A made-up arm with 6 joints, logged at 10 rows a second.
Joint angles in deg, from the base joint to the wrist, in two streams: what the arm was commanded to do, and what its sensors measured. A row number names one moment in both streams.
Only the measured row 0 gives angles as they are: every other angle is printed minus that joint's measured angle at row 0.
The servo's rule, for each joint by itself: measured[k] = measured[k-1] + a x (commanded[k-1-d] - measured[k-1]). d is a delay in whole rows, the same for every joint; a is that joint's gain. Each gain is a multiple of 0.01, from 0.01 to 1. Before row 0 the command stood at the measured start. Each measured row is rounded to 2 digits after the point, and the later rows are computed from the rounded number. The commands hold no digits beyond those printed.
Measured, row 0:
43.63, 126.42, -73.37, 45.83, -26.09, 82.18
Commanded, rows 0 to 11:
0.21, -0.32, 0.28, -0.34, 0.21, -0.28
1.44, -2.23, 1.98, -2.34, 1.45, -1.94
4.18, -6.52, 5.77, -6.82, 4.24, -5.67
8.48, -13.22, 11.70, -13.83, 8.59, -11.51
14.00, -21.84, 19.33, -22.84, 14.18, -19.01
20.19, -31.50, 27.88, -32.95, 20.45, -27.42
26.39, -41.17, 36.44, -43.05, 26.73, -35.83
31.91, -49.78, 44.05, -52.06, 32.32, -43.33
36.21, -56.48, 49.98, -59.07, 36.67, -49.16
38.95, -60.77, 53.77, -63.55, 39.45, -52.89
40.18, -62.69, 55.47, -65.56, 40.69, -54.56
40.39, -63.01, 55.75, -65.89, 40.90, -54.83
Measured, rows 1 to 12:
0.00, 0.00, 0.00, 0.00, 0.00, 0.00
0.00, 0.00, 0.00, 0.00, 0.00, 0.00
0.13, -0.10, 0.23, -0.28, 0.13, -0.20
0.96, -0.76, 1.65, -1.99, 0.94, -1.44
2.99, -2.55, 4.99, -6.00, 2.95, -4.44
6.45, -5.86, 10.43, -12.50, 6.39, -9.46
11.21, -10.81, 17.64, -21.08, 11.14, -16.24
16.87, -17.22, 25.93, -30.93, 16.82, -24.18
22.87, -24.64, 34.44, -40.99, 22.87, -32.45
28.57, -32.43, 42.22, -50.18, 28.63, -40.17
33.38, -39.89, 48.51, -57.56, 33.53, -46.55
36.89, -46.36, 52.77, -62.53, 37.14, -51.05
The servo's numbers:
d 2
a 0.63 0.31 0.81 0.83 0.61 0.71

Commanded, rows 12 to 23:
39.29, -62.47, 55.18, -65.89, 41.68, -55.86
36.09, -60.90, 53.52, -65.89, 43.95, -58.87
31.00, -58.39, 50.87, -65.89, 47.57, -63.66
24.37, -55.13, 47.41, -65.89, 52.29, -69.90
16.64, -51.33, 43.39, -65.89, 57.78, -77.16
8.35, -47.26, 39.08, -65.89, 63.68, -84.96
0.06, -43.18, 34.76, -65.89, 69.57, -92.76
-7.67, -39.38, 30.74, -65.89, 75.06, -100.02
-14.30, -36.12, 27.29, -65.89, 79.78, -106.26
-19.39, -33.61, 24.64, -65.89, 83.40, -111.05
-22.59, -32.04, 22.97, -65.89, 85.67, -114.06
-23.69, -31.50, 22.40, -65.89, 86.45, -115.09
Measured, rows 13 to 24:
38.96, -51.42, 54.96, -65.04, 39.31, -53.54
39.86, -55.01, 55.60, -65.75, 40.28, -54.46
39.50, -57.32, 55.26, -65.87, 41.13, -55.45
37.35, -58.43, 53.85, -65.89, 42.85, -57.88
33.35, -58.42, 51.44, -65.89, 45.73, -61.98
27.69, -57.40, 48.18, -65.89, 49.73, -67.60
20.73, -55.52, 44.30, -65.89, 54.64, -74.39
12.93, -52.96, 40.07, -65.89, 60.15, -81.89
4.82, -49.93, 35.77, -65.89, 65.90, -89.61
-3.05, -46.66, 31.70, -65.89, 71.49, -97.00
-10.14, -43.39, 28.13, -65.89, 76.55, -103.57
-15.97, -40.36, 25.30, -65.89, 80.73, -108.88

